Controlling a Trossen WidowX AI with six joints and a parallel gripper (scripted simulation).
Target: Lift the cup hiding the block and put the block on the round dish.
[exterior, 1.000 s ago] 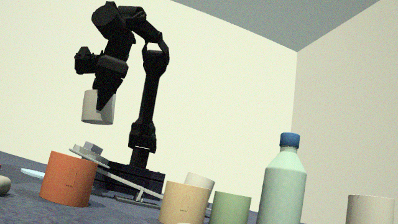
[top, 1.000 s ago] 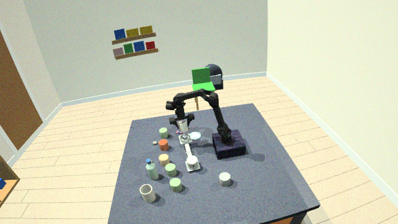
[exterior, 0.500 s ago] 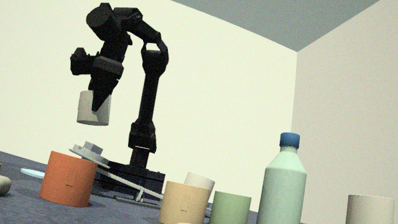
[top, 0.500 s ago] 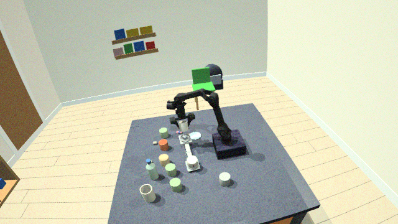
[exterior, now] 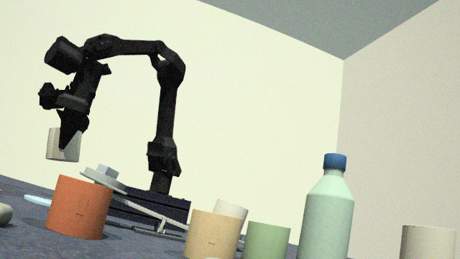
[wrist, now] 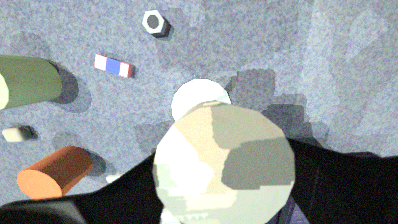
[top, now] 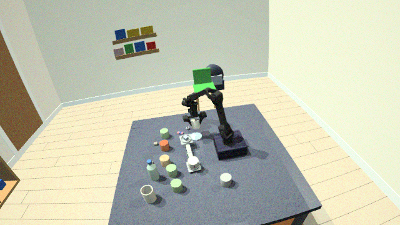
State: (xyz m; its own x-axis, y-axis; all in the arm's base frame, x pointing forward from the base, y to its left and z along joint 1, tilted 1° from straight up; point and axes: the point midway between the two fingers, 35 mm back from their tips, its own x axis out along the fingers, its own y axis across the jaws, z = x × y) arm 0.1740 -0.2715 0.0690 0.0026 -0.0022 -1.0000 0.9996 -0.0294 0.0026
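My gripper tip is 11 cm short of the pale blue block, 10 cm to the right of it and 3 cm above it. From my gripper tip the other things lie so: red-and-blue block: 13 cm ahead, 9 cm to the right, 11 cm below; then orange cylinder: 30 cm ahead, 7 cm to the left, 8 cm below; then round pale-blue dish: 1 cm ahead, 11 cm below.
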